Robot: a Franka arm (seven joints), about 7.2 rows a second.
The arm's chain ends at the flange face. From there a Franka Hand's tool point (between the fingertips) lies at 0.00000 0.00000 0.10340 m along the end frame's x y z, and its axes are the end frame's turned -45 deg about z.
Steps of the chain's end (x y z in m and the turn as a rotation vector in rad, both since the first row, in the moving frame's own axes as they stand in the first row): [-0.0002, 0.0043, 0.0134, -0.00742, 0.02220, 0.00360]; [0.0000, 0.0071, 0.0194, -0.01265, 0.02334, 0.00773]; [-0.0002, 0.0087, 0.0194, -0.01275, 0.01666, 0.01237]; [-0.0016, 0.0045, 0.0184, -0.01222, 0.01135, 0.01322]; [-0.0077, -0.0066, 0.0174, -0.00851, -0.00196, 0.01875]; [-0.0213, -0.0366, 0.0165, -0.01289, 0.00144, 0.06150]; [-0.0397, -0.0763, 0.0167, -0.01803, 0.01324, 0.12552]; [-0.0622, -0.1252, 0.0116, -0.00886, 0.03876, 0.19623]
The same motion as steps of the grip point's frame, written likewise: [-0.0021, 0.0051, 0.0134, -0.02094, 0.01045, 0.00360]; [-0.0042, 0.0077, 0.0194, -0.02545, 0.00756, 0.00773]; [-0.0060, 0.0082, 0.0194, -0.02080, 0.00276, 0.01237]; [-0.0044, 0.0038, 0.0184, -0.01667, -0.00062, 0.01322]; [-0.0015, -0.0096, 0.0174, -0.00463, -0.00740, 0.01875]; [0.0099, -0.0399, 0.0165, -0.01013, -0.00810, 0.06150]; [0.0254, -0.0798, 0.0167, -0.02211, -0.00339, 0.12552]; [0.0464, -0.1288, 0.0115, -0.03367, 0.02114, 0.19623]
